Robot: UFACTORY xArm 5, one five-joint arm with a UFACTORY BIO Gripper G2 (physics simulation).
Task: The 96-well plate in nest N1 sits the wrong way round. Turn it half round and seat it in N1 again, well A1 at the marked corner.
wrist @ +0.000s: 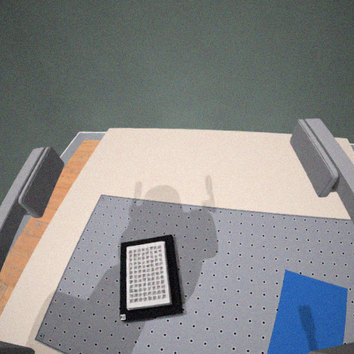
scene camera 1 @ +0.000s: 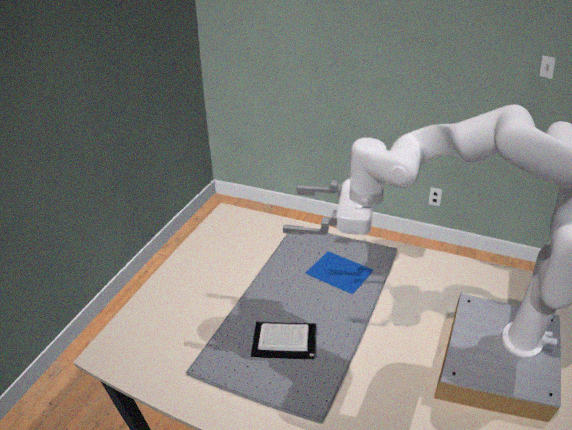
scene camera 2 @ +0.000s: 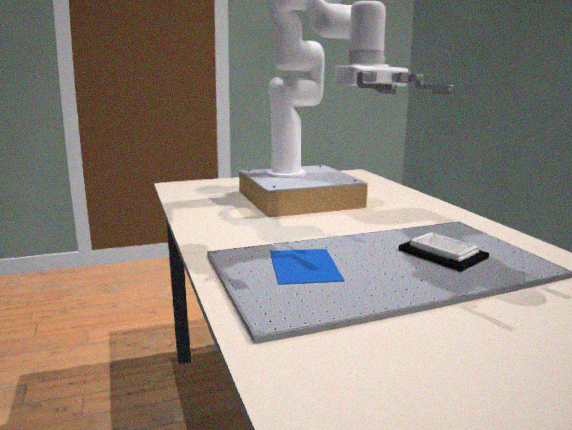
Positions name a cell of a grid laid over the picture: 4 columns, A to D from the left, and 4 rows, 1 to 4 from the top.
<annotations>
white 96-well plate: wrist B4; scene camera 1 B4; scene camera 2 D3
</annotations>
